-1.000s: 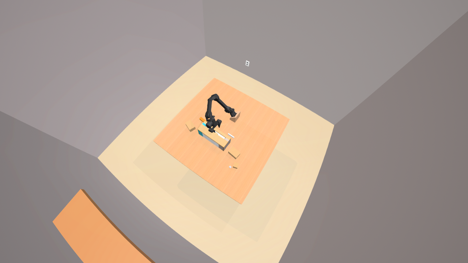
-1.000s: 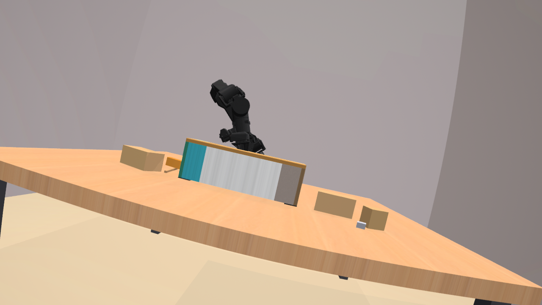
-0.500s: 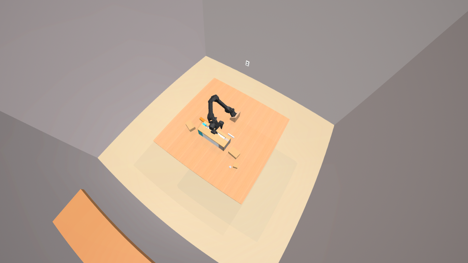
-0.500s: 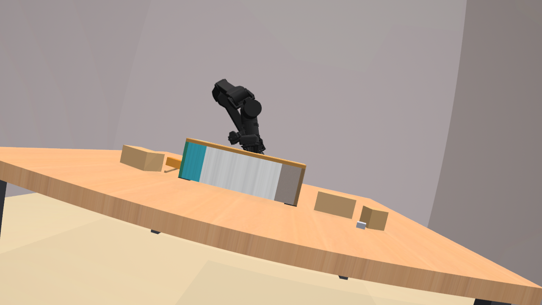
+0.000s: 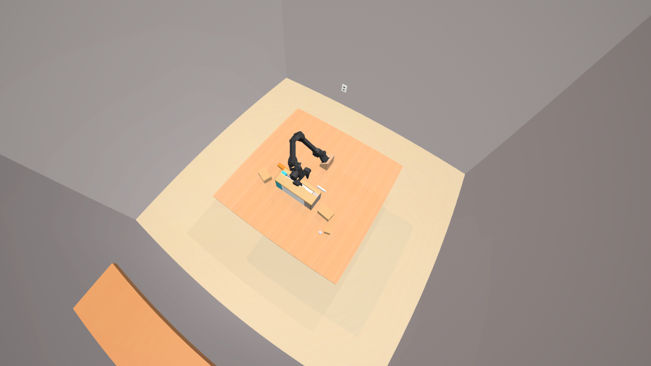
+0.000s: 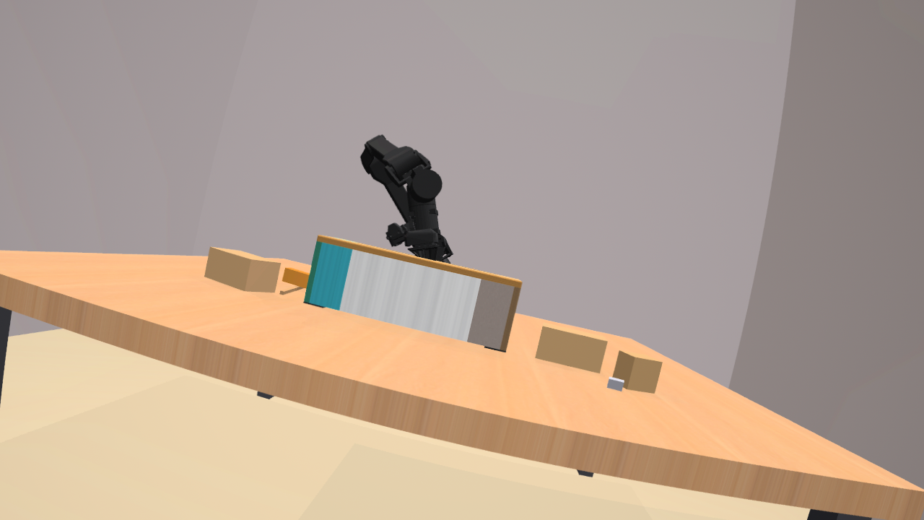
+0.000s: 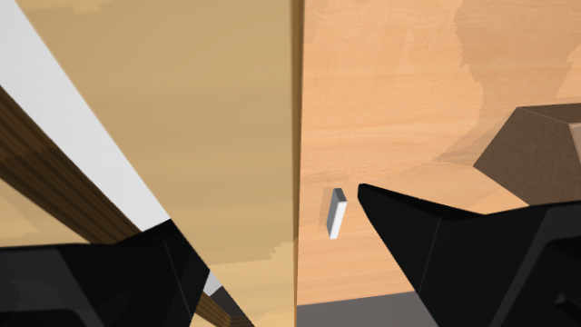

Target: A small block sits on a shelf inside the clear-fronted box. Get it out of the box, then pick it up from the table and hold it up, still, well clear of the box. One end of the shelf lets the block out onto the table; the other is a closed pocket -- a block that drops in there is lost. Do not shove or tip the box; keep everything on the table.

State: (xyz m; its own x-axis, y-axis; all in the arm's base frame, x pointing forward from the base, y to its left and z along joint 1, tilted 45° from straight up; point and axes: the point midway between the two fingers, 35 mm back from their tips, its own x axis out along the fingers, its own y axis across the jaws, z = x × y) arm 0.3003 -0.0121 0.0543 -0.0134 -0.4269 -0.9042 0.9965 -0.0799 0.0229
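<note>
Right now the box is 4 cm ahead of my gripper tip, 2 cm to the right of it and 2 cm below it. Round my gripper tip: tan block (6 cm ahead, 2 cm to the left); then orange stick (21 cm to the right, 7 cm below, 4 cm behind); then thin stick (28 cm to the right, 8 cm below, 1 cm ahead).
</note>
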